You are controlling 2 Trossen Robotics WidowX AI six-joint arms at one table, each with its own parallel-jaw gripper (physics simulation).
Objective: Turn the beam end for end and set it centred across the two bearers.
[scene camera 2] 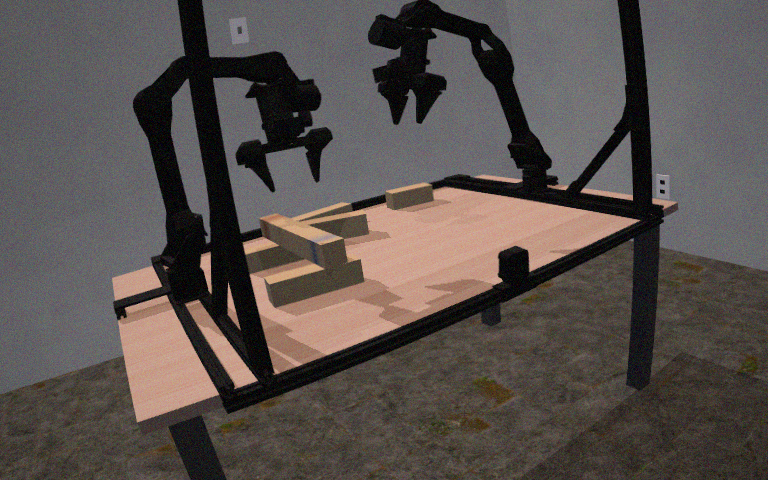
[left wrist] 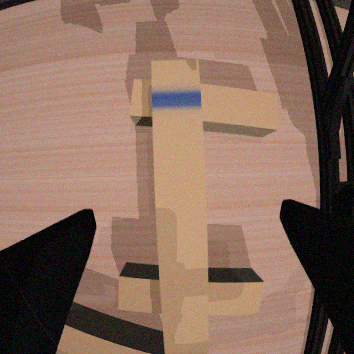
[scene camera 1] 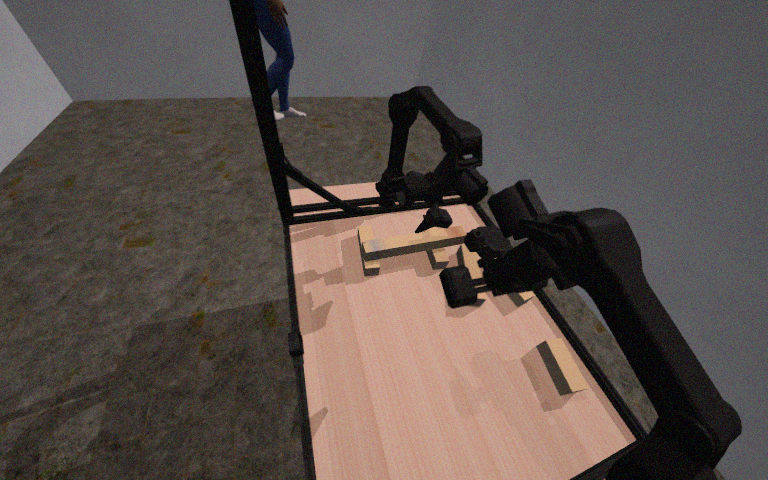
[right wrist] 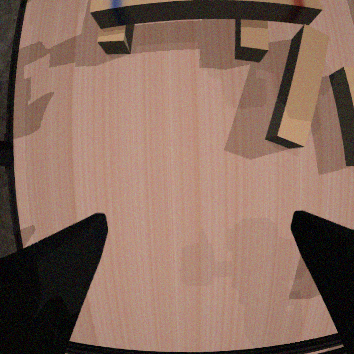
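Where they show: left gripper, fingertip midpoint: point(scene camera 2: 296, 186) point(left wrist: 188, 214) point(scene camera 1: 410, 220); right gripper, fingertip midpoint: point(scene camera 2: 407, 124) point(right wrist: 201, 222); left arm's base, link origin: point(scene camera 2: 190, 296) point(left wrist: 347, 203) point(scene camera 1: 386, 202); right arm's base, link origin: point(scene camera 2: 535, 190).
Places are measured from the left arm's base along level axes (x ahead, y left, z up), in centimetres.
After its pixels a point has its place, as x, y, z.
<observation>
The long wooden beam point(scene camera 1: 416, 243) {26.4, 0.6, 6.8} point(scene camera 2: 300, 237) {22.4, -6.1, 6.6} point(left wrist: 180, 165) {24.4, -5.4, 6.9} point(right wrist: 200, 10) {26.7, 0.5, 4.5} lies across two short bearers. Its blue-banded end is over one bearer point(scene camera 1: 371, 266) {28.9, -13.9, 2.5} point(scene camera 2: 314, 285) {20.1, -14.9, 0.1} point(left wrist: 240, 107) {17.2, -12.2, 2.5} point(right wrist: 114, 44) {29.5, -13.2, 1.3}, at the left in scene camera 1. The other bearer point(scene camera 1: 439, 259) {30.8, 7.8, 2.5} point(scene camera 2: 270, 258) {19.7, 7.6, 0.3} point(left wrist: 235, 299) {18.2, 10.1, 2.5} point(right wrist: 254, 39) {30.3, 8.8, 2.5} is under its farther half. In the right wrist view the red-banded end overhangs its bearer much more than the blue-banded end does. My left gripper point(scene camera 2: 295, 185) {24.6, -2.7, 15.5} point(left wrist: 188, 214) {24.6, -2.7, 15.5} is open above the beam, clear of it. My right gripper point(scene camera 2: 407, 122) {51.8, -1.8, 23.1} point(right wrist: 201, 222) {51.8, -1.8, 23.1} is open and empty, high above the table.
Two loose wooden blocks lie near the beam's red-banded end: one block point(scene camera 2: 342, 226) {39.9, 12.8, 1.1} point(right wrist: 305, 85) {37.8, 16.1, 3.1} close by, another point(scene camera 2: 328, 211) {42.8, 26.1, 2.3} point(right wrist: 345, 110) {40.5, 25.5, 0.4} beyond it. A third block point(scene camera 1: 563, 367) {68.7, 25.1, 2.8} point(scene camera 2: 408, 196) {66.4, 24.5, 1.0} lies near the table edge. A black frame post point(scene camera 1: 257, 84) {3.8, -36.2, 42.5} point(scene camera 2: 212, 152) {2.3, -38.0, 27.6} rises at a corner.
</observation>
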